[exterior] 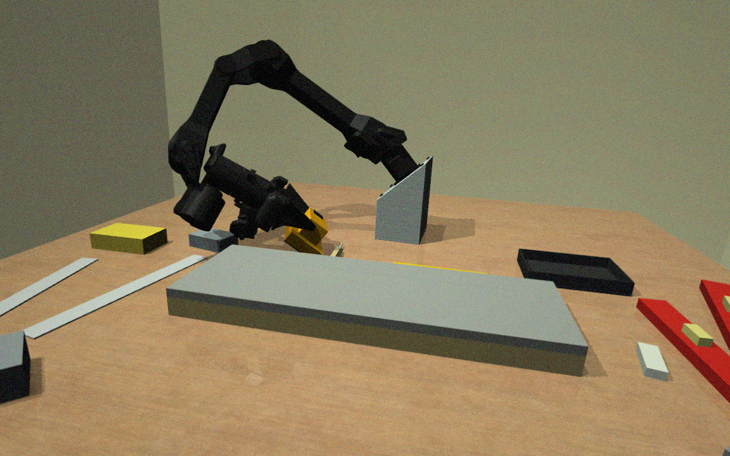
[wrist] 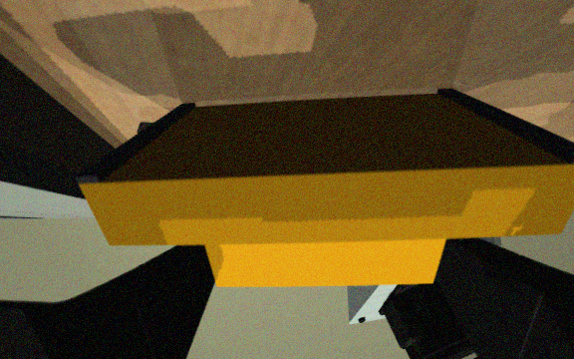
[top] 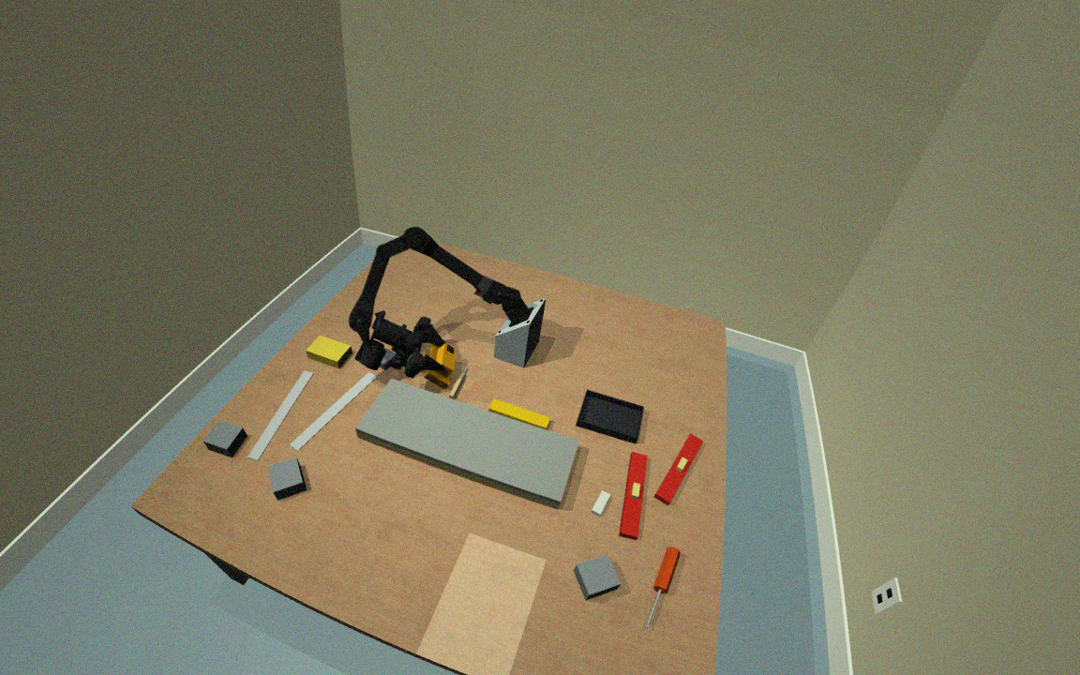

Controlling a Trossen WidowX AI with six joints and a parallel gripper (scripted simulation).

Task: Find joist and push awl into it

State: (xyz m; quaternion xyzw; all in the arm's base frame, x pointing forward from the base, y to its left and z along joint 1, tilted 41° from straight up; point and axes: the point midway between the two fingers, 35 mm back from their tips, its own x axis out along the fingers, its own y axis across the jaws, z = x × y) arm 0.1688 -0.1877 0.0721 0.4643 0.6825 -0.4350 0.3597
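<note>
My gripper tip is now 10 mm past the yellow stud finder. From my gripper tip the other things lie so: thin yellow bar 240 mm to the left, 70 mm ahead, 50 mm below; awl 50 mm to the left, 50 mm below, 10 mm ahead; grey block 190 mm to the right, 50 mm below, 20 mm ahead.
</note>
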